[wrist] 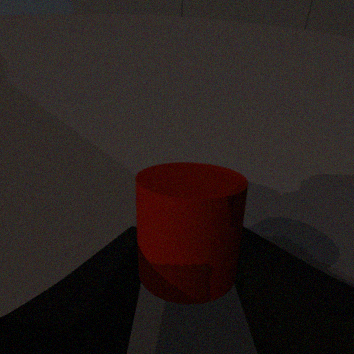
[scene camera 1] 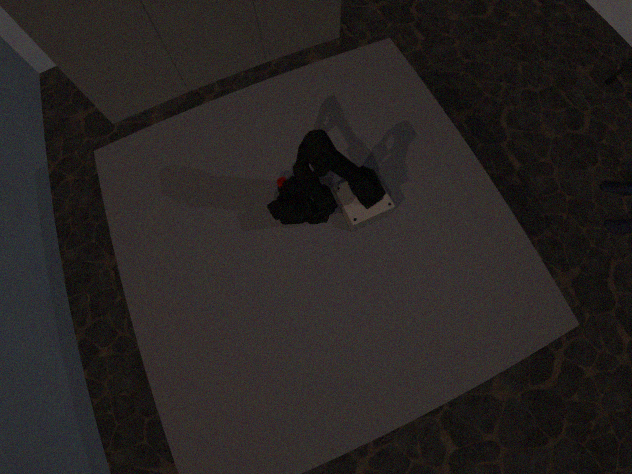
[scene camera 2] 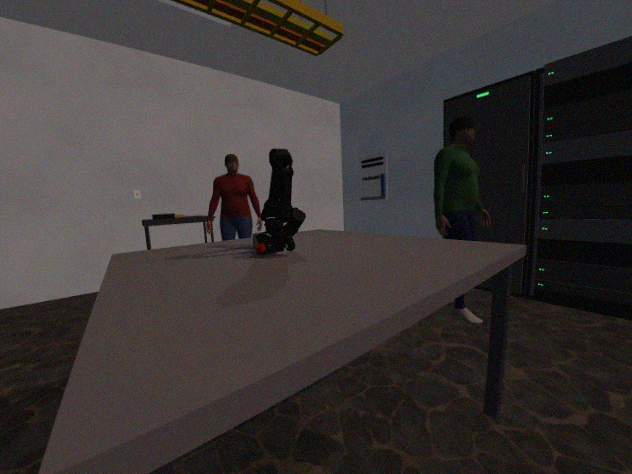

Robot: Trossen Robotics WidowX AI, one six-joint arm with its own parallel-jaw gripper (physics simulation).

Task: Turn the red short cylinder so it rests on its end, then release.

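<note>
The red short cylinder (scene camera 1: 281, 181) (scene camera 2: 260, 248) (wrist: 190, 235) is held between the two black fingers of my gripper (wrist: 185, 236). In the wrist view one flat round end faces up in the picture, and the curved side shows between the fingers. In scene camera 2's view the cylinder is low, close to the table top, beside the dark gripper; whether it touches the table I cannot tell. In scene camera 1's view the arm covers most of the gripper, and the cylinder shows as a small red patch at its upper left.
The table (scene camera 1: 316, 306) (scene camera 2: 245, 316) carries the arm on a pale base plate (scene camera 1: 357, 214). Arm shadows fall on the table around it. A person in red (scene camera 2: 234, 196) and a person in green (scene camera 2: 455, 178) stand beyond the table, with a dark cabinet (scene camera 2: 500, 153) at the right.
</note>
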